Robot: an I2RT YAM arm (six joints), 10 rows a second.
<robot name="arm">
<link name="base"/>
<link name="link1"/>
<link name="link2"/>
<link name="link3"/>
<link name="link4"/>
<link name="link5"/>
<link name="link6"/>
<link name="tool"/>
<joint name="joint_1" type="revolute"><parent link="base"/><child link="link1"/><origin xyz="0 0 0.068"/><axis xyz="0 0 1"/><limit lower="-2.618" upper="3.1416"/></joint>
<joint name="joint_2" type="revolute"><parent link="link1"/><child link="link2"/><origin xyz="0.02 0.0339 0.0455"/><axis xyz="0 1 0"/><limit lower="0" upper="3.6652"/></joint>
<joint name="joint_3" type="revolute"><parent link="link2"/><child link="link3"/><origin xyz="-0.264 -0.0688 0"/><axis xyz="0 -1 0"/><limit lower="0" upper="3.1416"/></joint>
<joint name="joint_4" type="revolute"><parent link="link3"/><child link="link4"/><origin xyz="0.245 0.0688 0.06"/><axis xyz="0 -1 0"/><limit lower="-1.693" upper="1.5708"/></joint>
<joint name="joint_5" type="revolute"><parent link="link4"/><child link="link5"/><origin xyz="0.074 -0.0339 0.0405"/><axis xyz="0 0 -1"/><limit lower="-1.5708" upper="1.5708"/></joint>
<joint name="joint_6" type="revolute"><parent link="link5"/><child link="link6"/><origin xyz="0.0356 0 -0.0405"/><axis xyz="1 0 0"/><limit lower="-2.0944" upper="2.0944"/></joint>
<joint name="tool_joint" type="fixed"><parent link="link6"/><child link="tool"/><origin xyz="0 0 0" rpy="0 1.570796 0"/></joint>
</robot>
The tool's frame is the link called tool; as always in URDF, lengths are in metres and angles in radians.
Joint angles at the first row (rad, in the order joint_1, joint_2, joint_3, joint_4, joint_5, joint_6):
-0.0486, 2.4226, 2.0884, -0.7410, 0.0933, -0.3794
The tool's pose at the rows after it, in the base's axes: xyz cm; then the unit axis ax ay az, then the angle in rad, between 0 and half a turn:
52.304 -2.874 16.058 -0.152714 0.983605 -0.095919 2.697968
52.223 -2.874 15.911 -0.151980 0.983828 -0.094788 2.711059
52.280 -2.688 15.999 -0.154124 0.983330 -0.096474 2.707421
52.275 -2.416 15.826 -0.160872 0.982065 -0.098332 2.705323
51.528 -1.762 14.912 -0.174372 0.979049 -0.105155 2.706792
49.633 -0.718 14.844 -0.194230 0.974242 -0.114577 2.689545
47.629 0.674 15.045 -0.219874 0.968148 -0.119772 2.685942
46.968 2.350 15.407 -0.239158 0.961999 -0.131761 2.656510
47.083 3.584 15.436 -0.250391 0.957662 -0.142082 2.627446
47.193 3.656 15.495 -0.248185 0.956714 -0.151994 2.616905
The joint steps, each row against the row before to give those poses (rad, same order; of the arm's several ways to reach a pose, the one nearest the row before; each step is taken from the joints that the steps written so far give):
0.0000, 0.0240, 0.0202, -0.0172, -0.0012, 0.0004
0.0000, 0.0030, 0.0023, -0.0126, 0.0012, 0.0019
0.0038, 0.0000, 0.0026, 0.0016, 0.0030, -0.0015
0.0053, -0.0015, -0.0102, 0.0118, 0.0023, -0.0092
0.0130, -0.0332, -0.0969, 0.0656, 0.0126, -0.0179
0.0210, -0.0931, -0.1717, 0.1000, 0.0137, -0.0248
0.0297, -0.0846, -0.1377, 0.0587, 0.0103, -0.0263
0.0378, -0.0370, -0.0542, 0.0496, 0.0241, -0.0118
0.0275, -0.0016, -0.0091, 0.0389, 0.0206, -0.0054
0.0026, 0.0000, -0.0016, 0.0160, 0.0183, -0.0004

